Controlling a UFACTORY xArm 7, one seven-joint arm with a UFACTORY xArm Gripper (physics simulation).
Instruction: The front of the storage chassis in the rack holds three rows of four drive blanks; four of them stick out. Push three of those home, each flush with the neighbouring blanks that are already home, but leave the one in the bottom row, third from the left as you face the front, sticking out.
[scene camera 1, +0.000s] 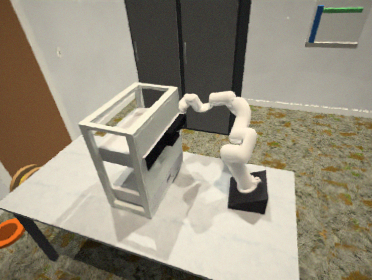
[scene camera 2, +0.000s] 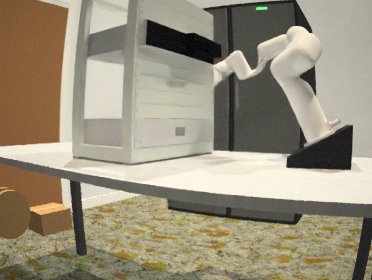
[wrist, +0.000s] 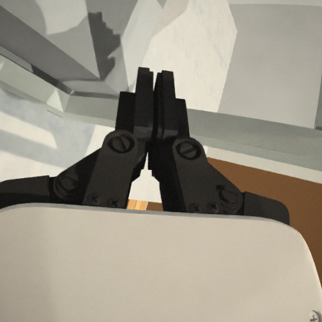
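Where they show: arm's base at its link origin: (scene camera 1: 247, 185) (scene camera 2: 320, 139).
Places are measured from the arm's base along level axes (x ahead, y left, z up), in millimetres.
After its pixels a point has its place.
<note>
The storage chassis (scene camera 1: 154, 153) {x 500, y 153, z 331 mm} (scene camera 2: 162, 38) {x 500, y 153, z 317 mm} is a black band across the upper front of the pale rack (scene camera 1: 141, 175) {x 542, y 260, z 276 mm} (scene camera 2: 128, 100) {x 553, y 260, z 108 mm} (wrist: 260, 136). A black block (scene camera 2: 201, 44) {x 440, y -59, z 339 mm} stands out from the chassis front, right of its middle in scene camera 2. Single blanks and their rows are too dark to tell apart. My gripper (wrist: 150, 91) is shut and empty, with its fingertips almost together in the wrist view. In both scene views the arm's wrist is at the far end of the rack, and the fingers are hidden. The wrist view does not show the drive blanks.
The rack stands on the white table (scene camera 1: 240, 240) {x 39, y 315, z -81 mm} (scene camera 2: 250, 180) {x 178, y 364, z -80 mm}. The arm's black base (scene camera 1: 250, 200) {x -12, y 120, z 9 mm} (scene camera 2: 322, 155) {x -3, y 131, z -41 mm} is in front of the rack. A pale panel (scene camera 2: 157, 133) {x 514, y 144, z 10 mm} is low in the rack front. A dark cabinet (scene camera 1: 157, 45) (scene camera 2: 270, 100) stands behind.
</note>
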